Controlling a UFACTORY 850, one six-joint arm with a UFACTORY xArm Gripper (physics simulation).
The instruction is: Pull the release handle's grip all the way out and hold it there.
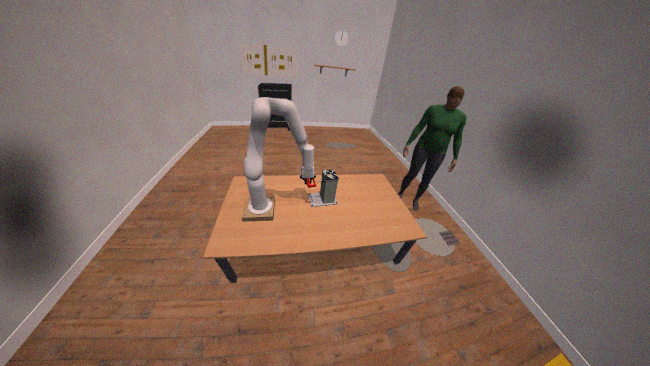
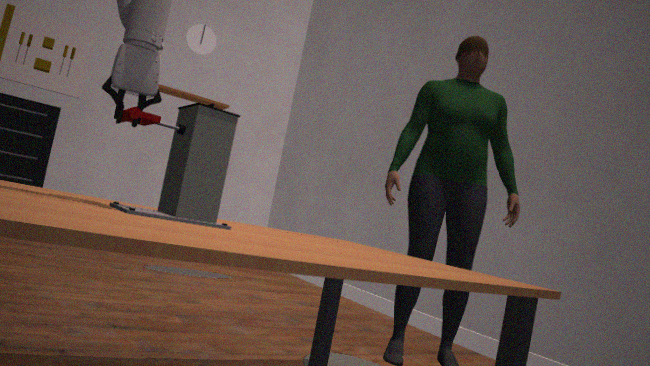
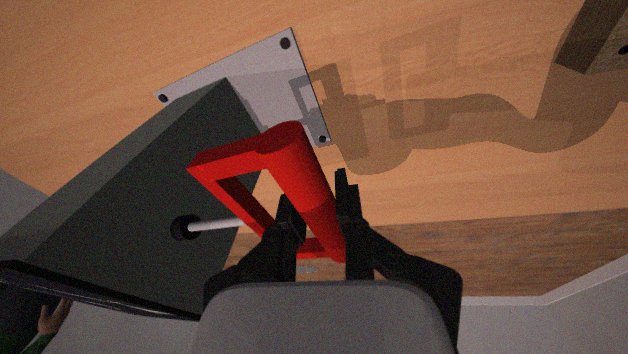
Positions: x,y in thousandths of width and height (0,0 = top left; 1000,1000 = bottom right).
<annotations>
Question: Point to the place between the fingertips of the gripper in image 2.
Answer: At 195,340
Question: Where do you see a grey base plate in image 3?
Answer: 431,222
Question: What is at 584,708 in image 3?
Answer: The gripper.
</annotations>
